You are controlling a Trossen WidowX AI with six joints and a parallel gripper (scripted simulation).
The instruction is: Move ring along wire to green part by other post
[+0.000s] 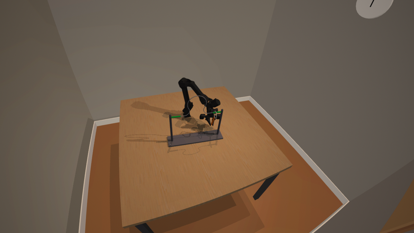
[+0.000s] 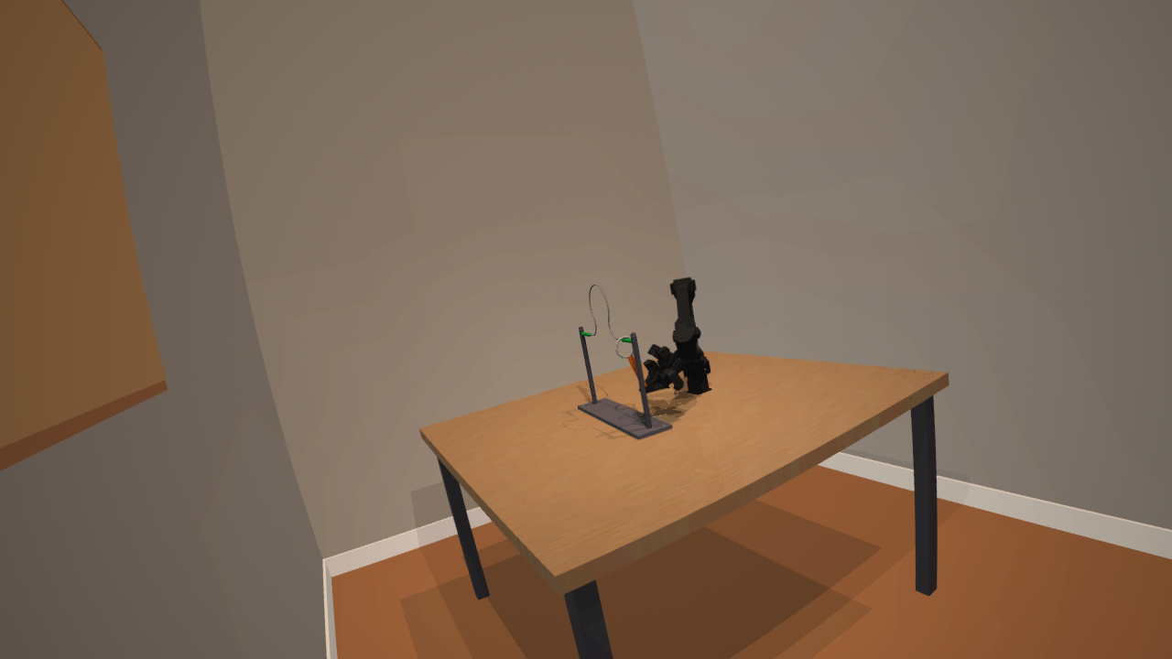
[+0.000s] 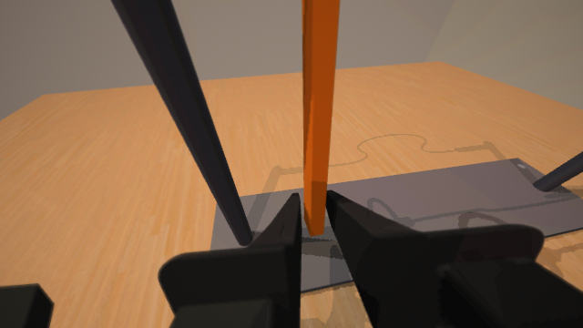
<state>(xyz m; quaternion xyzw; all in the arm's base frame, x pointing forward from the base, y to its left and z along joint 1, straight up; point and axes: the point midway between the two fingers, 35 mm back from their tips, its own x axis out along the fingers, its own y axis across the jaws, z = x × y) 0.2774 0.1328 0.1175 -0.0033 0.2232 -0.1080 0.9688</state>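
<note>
Now: gripper tip 10 cm below the ring with orange handle and 1 cm short of it.
</note>
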